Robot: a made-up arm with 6 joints.
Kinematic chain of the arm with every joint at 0, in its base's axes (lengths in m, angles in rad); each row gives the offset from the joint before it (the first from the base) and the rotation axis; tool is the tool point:
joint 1: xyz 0 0 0.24 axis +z
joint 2: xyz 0 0.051 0 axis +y
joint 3: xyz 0 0 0.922 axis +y
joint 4: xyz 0 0 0.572 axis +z
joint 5: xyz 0 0 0 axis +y
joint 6: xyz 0 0 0.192 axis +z
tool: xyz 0 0 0
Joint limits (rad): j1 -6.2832..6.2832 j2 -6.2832..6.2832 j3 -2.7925..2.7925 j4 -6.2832..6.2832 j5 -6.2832..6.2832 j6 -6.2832..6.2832
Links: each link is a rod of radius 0.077 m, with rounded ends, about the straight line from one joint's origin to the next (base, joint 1, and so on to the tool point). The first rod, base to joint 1, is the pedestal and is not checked.
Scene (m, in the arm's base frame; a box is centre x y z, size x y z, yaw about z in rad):
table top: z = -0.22
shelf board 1: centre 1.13 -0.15 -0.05 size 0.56 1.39 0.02 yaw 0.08
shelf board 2: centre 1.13 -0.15 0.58 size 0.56 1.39 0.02 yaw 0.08
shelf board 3: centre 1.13 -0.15 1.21 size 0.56 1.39 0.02 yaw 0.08
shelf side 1: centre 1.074 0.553 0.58 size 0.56 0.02 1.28 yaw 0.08
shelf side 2: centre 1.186 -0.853 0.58 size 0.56 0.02 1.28 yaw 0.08
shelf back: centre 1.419 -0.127 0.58 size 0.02 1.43 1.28 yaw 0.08
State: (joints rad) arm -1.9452 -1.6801 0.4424 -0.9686 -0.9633 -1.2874
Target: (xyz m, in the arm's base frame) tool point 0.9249 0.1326 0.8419
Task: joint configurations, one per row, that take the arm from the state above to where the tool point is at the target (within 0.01 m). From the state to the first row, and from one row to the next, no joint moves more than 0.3 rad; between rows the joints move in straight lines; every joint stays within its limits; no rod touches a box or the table.
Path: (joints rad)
1: -1.9014 -1.4885 0.1858 -0.8782 -0.9683 -1.3056
2: -1.8577 -1.2968 -0.0709 -0.7878 -0.9733 -1.3237
3: -1.8139 -1.1052 -0.3275 -0.6974 -0.9784 -1.3419
4: -1.7701 -0.9136 -0.5842 -0.6071 -0.9834 -1.3601
5: -1.7263 -0.7219 -0.8408 -0.5167 -0.9884 -1.3782
6: -1.6826 -0.5303 -1.0974 -0.4263 -0.9934 -1.3964
7: -1.6388 -0.3387 -1.3541 -0.3359 -0.9984 -1.4146
8: -1.9086 -0.2960 -1.4432 -0.4022 -1.1985 -1.3828
9: -2.1784 -0.2534 -1.5322 -0.4685 -1.3986 -1.3510
10: -2.4483 -0.2107 -1.6213 -0.5347 -1.5986 -1.3192
11: -2.7181 -0.1681 -1.7104 -0.6010 -1.7987 -1.2874
12: -2.7634 -0.3068 -1.4987 -0.6608 -1.7411 -1.2874
13: -2.8088 -0.4455 -1.2869 -0.7205 -1.6836 -1.2874

